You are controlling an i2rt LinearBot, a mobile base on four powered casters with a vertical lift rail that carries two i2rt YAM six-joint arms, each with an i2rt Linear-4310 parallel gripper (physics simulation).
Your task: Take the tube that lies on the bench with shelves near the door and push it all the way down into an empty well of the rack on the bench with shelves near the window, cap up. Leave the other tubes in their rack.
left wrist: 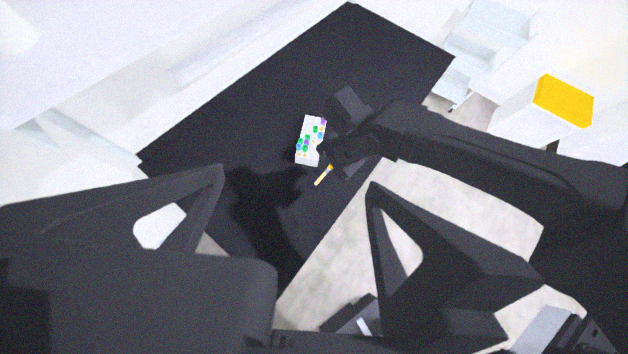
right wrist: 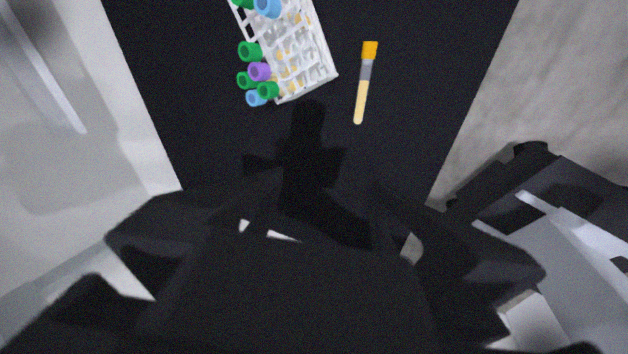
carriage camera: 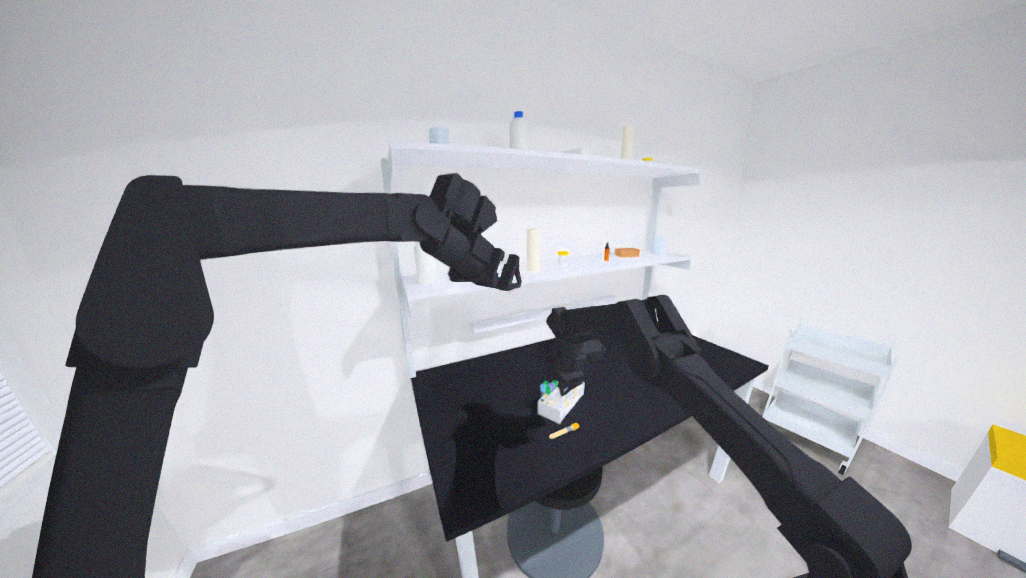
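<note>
A tube with an orange cap and pale yellow content lies on the black bench, beside a white rack. The rack holds several tubes with green, blue and purple caps; some wells look empty. My right gripper is partly open and empty, above the bench. In the carriage view it covers part of the rack; its fingers are dark and hard to make out. My left gripper is wide open and empty, high above the bench.
Wall shelves with bottles and small items stand behind the bench. A stool is under the front edge. A pale cart and a white bin with a yellow top stand at the right.
</note>
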